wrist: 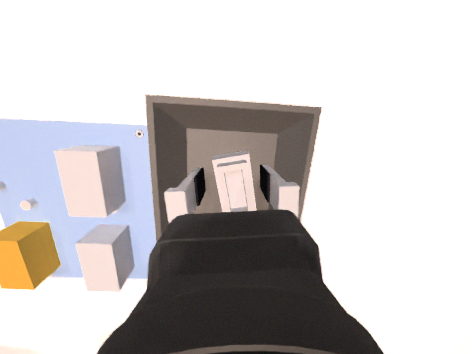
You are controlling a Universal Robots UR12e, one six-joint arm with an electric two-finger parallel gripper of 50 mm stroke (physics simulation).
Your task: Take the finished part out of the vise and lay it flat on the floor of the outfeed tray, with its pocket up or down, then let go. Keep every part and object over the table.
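Places are measured from the arm's base along level axes (x ahead, y left, z up), in centimetres.
Pixels of known places: gripper, between the fingertips: (pixel 232 178).
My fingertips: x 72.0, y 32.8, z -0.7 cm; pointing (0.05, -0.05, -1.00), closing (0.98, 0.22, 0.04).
Note:
For each thing: its top centre in the pictures, then the offset to it from my fingertips. "pt": a spot on its surface instead.
- finished part, centre of its top: (pixel 236 193) dx +0.5, dy -1.1, dz +0.9 cm
- outfeed tray, a spot on its surface: (pixel 235 117) pt dx -0.6, dy +5.2, dz -0.7 cm
- blue plate, a spot on its surface: (pixel 138 200) pt dx -9.4, dy -5.0, dz -3.0 cm
- orange block, centre of its top: (pixel 8 266) dx -20.7, dy -12.4, dz +0.6 cm
- small pale peg, a spot on its surface: (pixel 28 204) pt dx -20.4, dy -6.8, dz -2.2 cm
The finished part (pixel 246 182), a pale block with a rectangular pocket and a slot near its far end, lies inside the outfeed tray (pixel 235 117), slightly turned relative to the tray walls. Its pocket faces up, and it looks flat on the tray floor. Its near end is hidden by the gripper body. My gripper (pixel 232 178) is open above the tray, with one finger to each side of the part and a visible gap on both sides. Nothing is held between the fingers. The vise does not show in the wrist view.
A blue plate (pixel 138 200) is directly left of the tray. On it stand two light grey blocks (pixel 81 185) (pixel 99 265), an orange block (pixel 17 262) and a small pale peg (pixel 28 204). The tray's raised walls surround the part.

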